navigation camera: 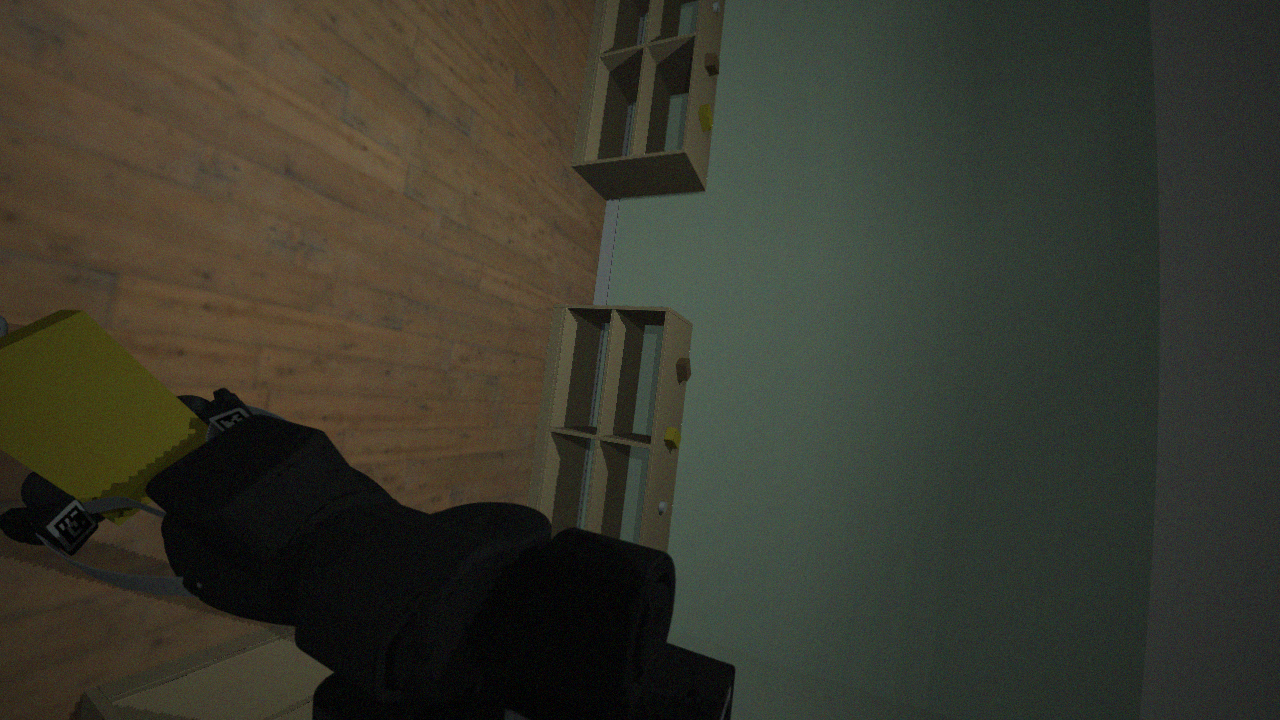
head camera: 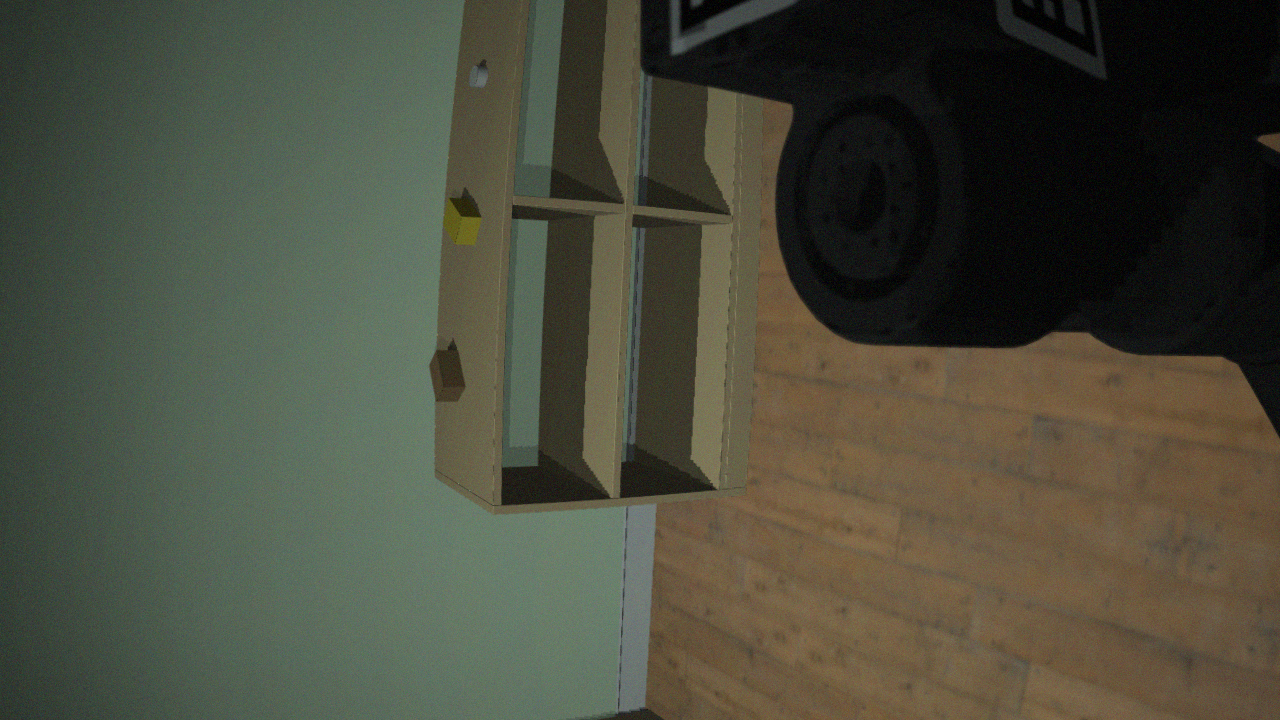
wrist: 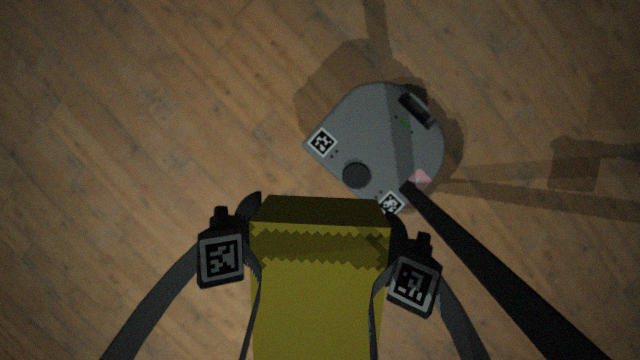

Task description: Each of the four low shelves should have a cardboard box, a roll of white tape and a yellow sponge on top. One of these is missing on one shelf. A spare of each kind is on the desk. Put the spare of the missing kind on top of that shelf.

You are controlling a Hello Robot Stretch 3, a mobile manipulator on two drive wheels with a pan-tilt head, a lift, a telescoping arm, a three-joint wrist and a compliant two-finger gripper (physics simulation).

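Places are measured from the robot's base along level axes (x left, y back, z up), in centimetres.
Pixels of known places: gripper, fingertip midpoint: (navigation camera: 126,450).
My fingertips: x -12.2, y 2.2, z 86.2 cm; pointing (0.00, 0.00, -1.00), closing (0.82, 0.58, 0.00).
For each thing: its top centre in the pictures, then the offset to it from my fingertips. Level surfaces: height alone.
- large yellow sponge, top centre: (navigation camera: 101,423) dz +4.3, dx +2.1, dy -2.6 cm
- low shelf, surface height: dz -25.2 cm
- white tape roll, top centre: (head camera: 473,76) (navigation camera: 665,507) dz -22.8, dx -174.1, dy +58.6 cm
- cardboard box, top centre: (head camera: 436,375) (navigation camera: 688,369) dz -20.2, dx -183.7, dy -5.0 cm
My gripper (navigation camera: 136,467) (wrist: 321,226) is shut on a large yellow sponge (navigation camera: 85,407) (wrist: 315,310), held in the air high above the floor. The fingers do not show in the head camera view. There, a low shelf (head camera: 474,300) bears a white tape roll (head camera: 478,76), a yellow sponge (head camera: 462,222) and a cardboard box (head camera: 447,374), apart in a row. In the navigation view, one shelf (navigation camera: 676,402) bears a box (navigation camera: 683,368), a sponge (navigation camera: 673,437) and a tape roll (navigation camera: 662,507). A farther shelf (navigation camera: 648,176) bears a sponge (navigation camera: 706,117), a box (navigation camera: 711,63) and a small white thing (navigation camera: 716,7) at the frame edge.
Part of another wooden unit (navigation camera: 223,676) shows at the navigation view's lower left, below the wrist. My grey base (wrist: 370,140) stands on the wooden floor (wrist: 125,125). A green wall (head camera: 223,358) (navigation camera: 895,358) rises behind the shelves. The desk does not show.
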